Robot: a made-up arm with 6 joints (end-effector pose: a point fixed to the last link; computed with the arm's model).
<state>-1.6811 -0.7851 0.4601 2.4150 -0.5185 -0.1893</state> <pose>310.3 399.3 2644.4 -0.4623 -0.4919 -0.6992 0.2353</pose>
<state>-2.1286 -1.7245 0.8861 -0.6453 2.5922 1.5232</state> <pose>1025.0 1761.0 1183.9 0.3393 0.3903 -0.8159 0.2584</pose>
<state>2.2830 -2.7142 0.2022 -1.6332 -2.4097 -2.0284</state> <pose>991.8 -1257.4 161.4 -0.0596 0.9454 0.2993 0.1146</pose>
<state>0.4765 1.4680 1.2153 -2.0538 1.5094 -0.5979</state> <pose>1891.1 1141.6 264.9 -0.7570 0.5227 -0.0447 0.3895</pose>
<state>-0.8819 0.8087 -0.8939 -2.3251 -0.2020 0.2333</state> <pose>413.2 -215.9 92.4 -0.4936 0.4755 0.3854 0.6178</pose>
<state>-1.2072 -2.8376 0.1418 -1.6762 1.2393 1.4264</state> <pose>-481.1 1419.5 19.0 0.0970 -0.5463 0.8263 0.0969</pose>
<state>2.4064 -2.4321 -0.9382 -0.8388 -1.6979 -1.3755</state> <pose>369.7 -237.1 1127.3 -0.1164 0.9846 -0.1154 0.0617</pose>
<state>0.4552 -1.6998 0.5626 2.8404 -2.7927 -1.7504</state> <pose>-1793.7 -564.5 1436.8 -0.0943 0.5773 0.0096 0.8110</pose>
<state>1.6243 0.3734 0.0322 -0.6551 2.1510 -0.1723</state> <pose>19.8 1530.9 1102.0 -0.8317 -0.0276 -0.5227 0.1850</pose>
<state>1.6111 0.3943 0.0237 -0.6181 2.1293 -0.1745</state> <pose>44.3 1538.0 1067.4 -0.8267 -0.0479 -0.5343 0.1696</pose>
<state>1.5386 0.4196 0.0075 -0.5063 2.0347 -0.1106</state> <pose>167.2 1539.9 1033.0 -0.8177 -0.0782 -0.5625 0.0946</pose>
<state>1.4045 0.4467 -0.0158 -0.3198 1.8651 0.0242</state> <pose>385.5 1515.3 1005.1 0.7919 0.1100 0.5982 0.0537</pose>
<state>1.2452 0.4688 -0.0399 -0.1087 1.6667 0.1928</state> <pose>628.2 1450.7 989.8 0.7366 0.1277 0.6194 0.2396</pose>
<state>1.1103 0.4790 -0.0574 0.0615 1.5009 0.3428</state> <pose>816.8 1369.6 989.6 0.6664 0.1277 0.6186 0.3961</pose>
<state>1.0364 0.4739 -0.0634 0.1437 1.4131 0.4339</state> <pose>912.2 1313.8 1007.0 0.6208 0.1155 0.6109 0.4775</pose>
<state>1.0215 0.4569 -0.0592 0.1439 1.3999 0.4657</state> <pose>928.9 1297.2 1038.9 0.6154 0.0970 0.6087 0.4912</pose>
